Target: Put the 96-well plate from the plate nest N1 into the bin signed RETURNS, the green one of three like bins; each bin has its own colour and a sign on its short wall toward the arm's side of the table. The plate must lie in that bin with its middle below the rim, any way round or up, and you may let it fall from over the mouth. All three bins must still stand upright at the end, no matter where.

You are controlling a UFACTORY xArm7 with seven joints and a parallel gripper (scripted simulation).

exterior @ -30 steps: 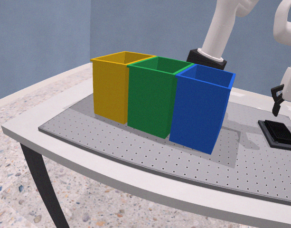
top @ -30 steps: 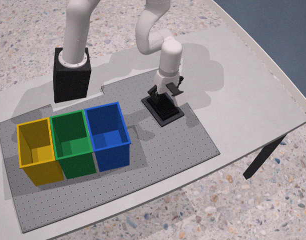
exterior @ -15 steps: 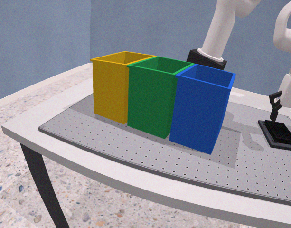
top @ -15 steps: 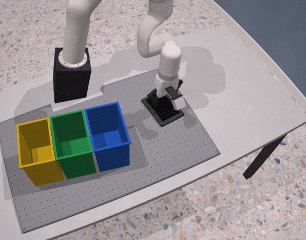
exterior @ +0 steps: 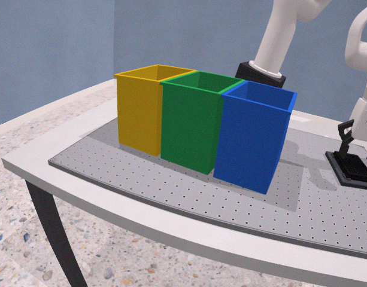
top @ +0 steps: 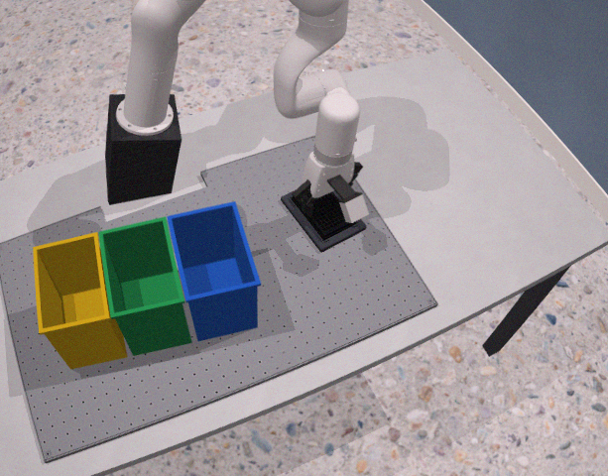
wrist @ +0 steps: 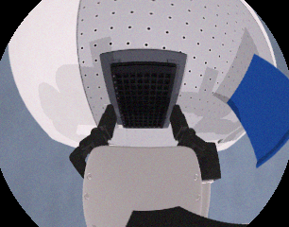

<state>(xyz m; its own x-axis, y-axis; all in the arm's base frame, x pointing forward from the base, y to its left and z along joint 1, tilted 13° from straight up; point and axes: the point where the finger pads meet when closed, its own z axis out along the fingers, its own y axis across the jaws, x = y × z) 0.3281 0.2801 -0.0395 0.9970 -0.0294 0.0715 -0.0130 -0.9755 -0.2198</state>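
Now: the black 96-well plate 3 cm below my hand. Round my hand: blue bin (6 cm ahead, 30 cm to the right, 4 cm above); dark plate nest (4 cm below); green bin (2 cm ahead, 43 cm to the right, 4 cm above).
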